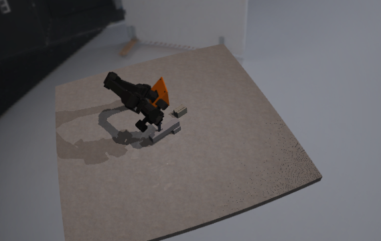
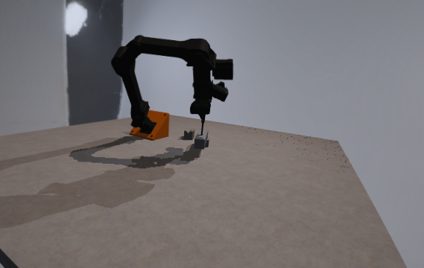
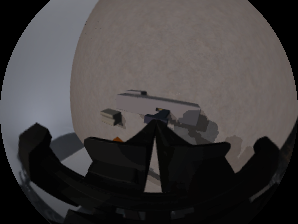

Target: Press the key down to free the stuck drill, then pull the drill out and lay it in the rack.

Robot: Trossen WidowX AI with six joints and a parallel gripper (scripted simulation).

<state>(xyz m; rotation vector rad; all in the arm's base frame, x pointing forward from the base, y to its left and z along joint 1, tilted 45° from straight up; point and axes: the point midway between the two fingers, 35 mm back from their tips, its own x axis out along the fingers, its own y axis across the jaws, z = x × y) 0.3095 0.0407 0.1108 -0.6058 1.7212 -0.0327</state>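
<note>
The dark upright piece lies 30 mm below my gripper tip. From my gripper tip the other things lie so: grey rack (150 mm behind, 150 mm to the left, 110 mm below); grey holder block (20 mm behind, 30 mm to the left, 80 mm below); drill (20 mm behind, 50 mm to the left, 80 mm below).
</note>
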